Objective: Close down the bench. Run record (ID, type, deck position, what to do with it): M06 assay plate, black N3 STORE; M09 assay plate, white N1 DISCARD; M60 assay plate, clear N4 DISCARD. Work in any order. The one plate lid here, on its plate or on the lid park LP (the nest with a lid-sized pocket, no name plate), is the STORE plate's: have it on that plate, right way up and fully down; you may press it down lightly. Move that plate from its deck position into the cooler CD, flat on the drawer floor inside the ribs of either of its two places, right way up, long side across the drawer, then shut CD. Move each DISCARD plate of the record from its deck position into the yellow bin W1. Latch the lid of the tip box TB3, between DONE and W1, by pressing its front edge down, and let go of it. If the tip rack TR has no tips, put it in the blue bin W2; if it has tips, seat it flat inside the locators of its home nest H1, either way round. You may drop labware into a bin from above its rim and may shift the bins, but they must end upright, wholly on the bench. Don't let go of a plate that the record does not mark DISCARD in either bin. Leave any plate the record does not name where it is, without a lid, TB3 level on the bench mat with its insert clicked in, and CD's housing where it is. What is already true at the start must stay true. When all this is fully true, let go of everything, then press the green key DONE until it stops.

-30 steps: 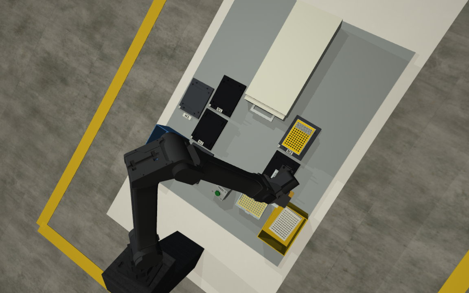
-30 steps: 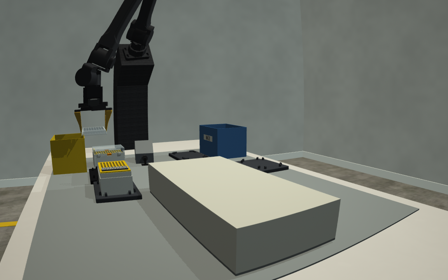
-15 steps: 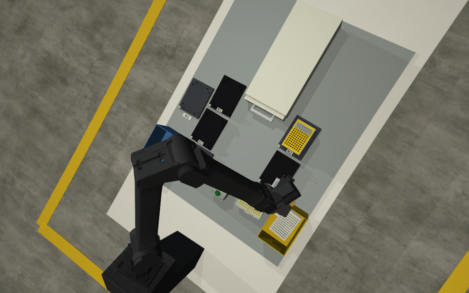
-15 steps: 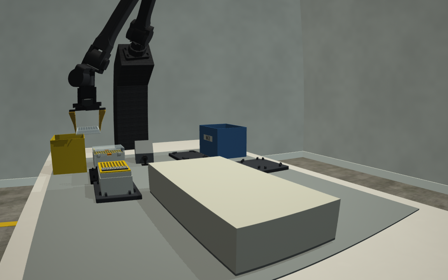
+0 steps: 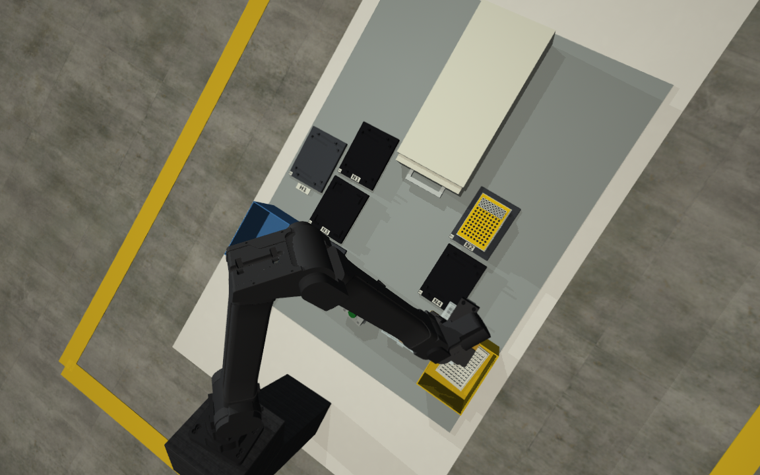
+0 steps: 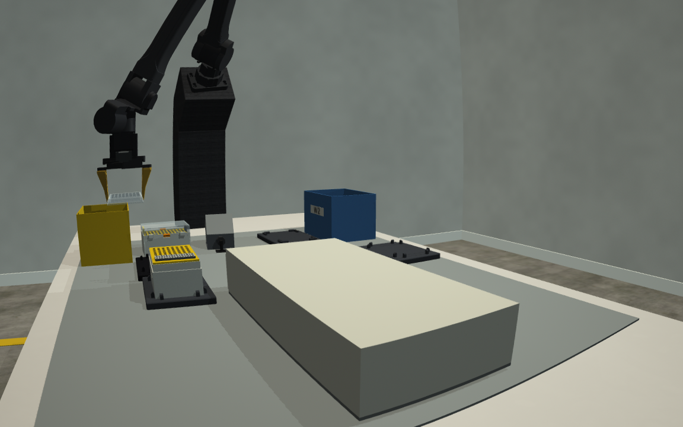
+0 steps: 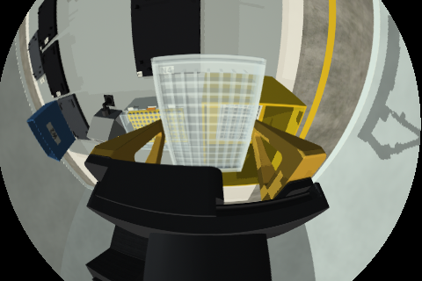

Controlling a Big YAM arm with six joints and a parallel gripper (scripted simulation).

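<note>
My hand is 28 cm short of the yellow tip rack, 9 cm above it and 1 cm to the right of it. Also, from my hand: tip box lid: 11 cm to the left, 9 cm below, 5 cm behind; clear plate: right at my hand; yellow bin W1: 11 cm below, 9 cm behind, 4 cm to the right.
</note>
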